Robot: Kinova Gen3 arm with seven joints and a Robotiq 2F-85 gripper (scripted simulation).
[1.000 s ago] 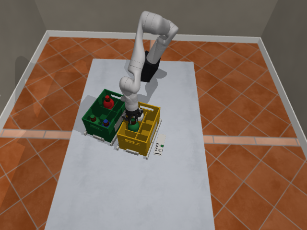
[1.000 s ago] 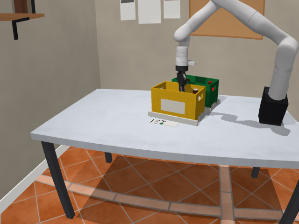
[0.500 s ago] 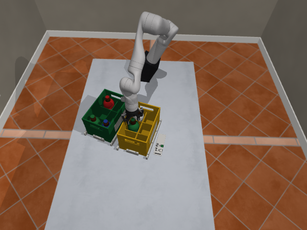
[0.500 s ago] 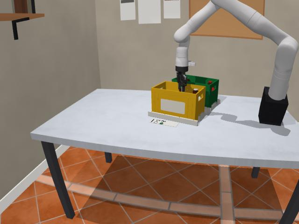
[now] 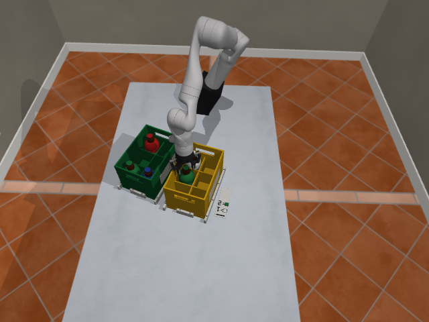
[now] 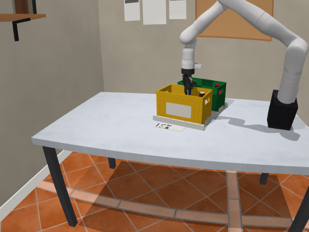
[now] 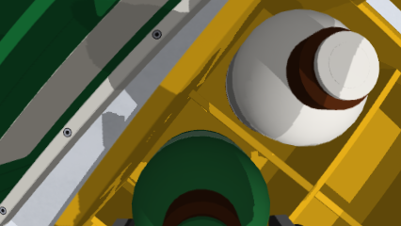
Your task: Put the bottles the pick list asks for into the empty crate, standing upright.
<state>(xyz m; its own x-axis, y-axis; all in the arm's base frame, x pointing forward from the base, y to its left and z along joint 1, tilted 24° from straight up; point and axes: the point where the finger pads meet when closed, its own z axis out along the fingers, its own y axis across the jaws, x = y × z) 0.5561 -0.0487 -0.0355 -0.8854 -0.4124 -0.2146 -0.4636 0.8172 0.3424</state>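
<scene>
Now: the yellow crate 7 cm below my hand, 4 cm to the left of it and 1 cm ahead of it. Also, from my hand: green crate: 18 cm to the right, 7 cm below, 7 cm behind; then blue-label bottle: 17 cm to the right, 7 cm below, 3 cm ahead; then white-label bottle: 9 cm behind, 7 cm below, 2 cm to the left.
</scene>
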